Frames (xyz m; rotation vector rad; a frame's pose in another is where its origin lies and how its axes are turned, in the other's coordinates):
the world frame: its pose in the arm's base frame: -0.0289 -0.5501 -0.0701 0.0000 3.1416 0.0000
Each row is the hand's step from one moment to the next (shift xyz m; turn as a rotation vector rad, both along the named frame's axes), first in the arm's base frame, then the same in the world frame.
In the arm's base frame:
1: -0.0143 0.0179 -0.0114 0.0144 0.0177 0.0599
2: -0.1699 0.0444 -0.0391 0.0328 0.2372 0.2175
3: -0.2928 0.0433 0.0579 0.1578 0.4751 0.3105
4: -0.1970 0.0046 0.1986 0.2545 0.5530 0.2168
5: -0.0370 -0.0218 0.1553 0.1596 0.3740 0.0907
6: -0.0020 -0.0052 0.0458 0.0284 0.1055 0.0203
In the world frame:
1: 0.0143 0.0179 0.0114 -0.0144 0.0177 -0.0599
2: 0.1699 0.0444 0.0391 -0.0328 0.2372 -0.2175
3: 0.2928 0.0433 -0.0579 -0.1578 0.4751 -0.3105
4: 0.1970 0.0046 -0.1986 -0.2545 0.5530 -0.2168
5: 0.0370 -0.0218 -0.1553 -0.1596 0.3740 -0.0907
6: 0.0020 -0.0052 -0.0458 -0.0284 0.1055 -0.0203

